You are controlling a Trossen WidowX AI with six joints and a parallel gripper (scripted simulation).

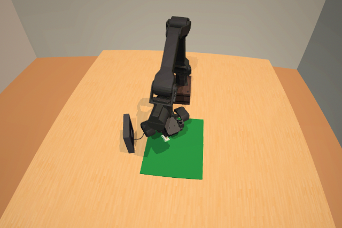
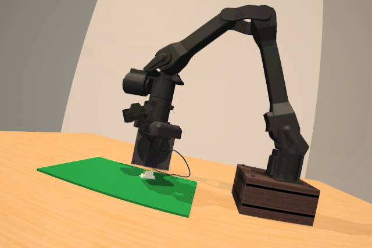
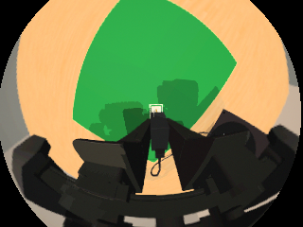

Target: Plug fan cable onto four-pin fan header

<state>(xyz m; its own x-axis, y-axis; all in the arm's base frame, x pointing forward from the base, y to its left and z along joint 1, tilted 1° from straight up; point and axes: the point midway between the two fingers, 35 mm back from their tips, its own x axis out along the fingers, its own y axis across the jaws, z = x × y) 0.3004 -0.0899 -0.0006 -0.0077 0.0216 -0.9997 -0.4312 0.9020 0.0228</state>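
Now: gripper tip 10 mm below the dark plug and 10 mm past it. Round my gripper tip: green board 60 mm below, 30 mm to the left, 30 mm ahead; black fan 140 mm to the right, 20 mm above.
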